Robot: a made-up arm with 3 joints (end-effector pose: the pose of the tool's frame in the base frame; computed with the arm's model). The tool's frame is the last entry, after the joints.
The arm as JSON. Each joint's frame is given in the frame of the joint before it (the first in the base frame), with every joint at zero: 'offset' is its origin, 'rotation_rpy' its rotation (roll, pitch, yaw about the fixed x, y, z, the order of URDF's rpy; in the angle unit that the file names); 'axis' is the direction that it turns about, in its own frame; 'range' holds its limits. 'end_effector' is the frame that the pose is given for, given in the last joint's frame.
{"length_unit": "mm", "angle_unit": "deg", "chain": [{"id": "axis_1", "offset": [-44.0, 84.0, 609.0], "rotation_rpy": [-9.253, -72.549, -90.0], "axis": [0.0, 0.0, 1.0], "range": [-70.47, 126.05]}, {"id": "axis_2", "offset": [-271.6, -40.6, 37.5], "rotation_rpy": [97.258, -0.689, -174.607], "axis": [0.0, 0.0, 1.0], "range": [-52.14, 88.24]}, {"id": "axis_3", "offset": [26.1, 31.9, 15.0], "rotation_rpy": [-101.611, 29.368, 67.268], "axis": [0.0, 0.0, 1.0], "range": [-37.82, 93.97]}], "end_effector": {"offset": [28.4, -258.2, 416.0], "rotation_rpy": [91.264, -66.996, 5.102]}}
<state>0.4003 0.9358 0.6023</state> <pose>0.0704 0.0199 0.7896 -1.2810 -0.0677 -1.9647</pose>
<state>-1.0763 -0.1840 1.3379</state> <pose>0.0195 0.5698 0.6221 0.7012 2.2774 1.8495</pose>
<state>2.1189 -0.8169 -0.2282</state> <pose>-0.2582 0.5813 0.7091 -1.5551 -1.3618 0.3462</pose>
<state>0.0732 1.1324 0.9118</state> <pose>-0.0932 -0.0274 0.8051 -0.6016 -0.2646 -2.2620</pose>
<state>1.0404 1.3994 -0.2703</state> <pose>-0.0131 -0.1987 0.4183 -2.3145 1.2172 -0.9693</pose>
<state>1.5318 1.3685 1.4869</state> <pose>0.0727 -0.1385 0.7721 -1.0397 0.4767 -1.4528</pose>
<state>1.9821 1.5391 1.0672</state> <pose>0.0964 -0.1741 0.5906 -1.7401 0.9884 -0.9635</pose>
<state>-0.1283 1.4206 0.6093</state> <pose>-0.1047 -0.1606 0.6940 -0.4651 0.2031 -2.4134</pose>
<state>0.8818 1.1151 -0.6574</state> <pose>0.0256 -0.1776 0.4287 -2.6887 1.0851 -0.9048</pose>
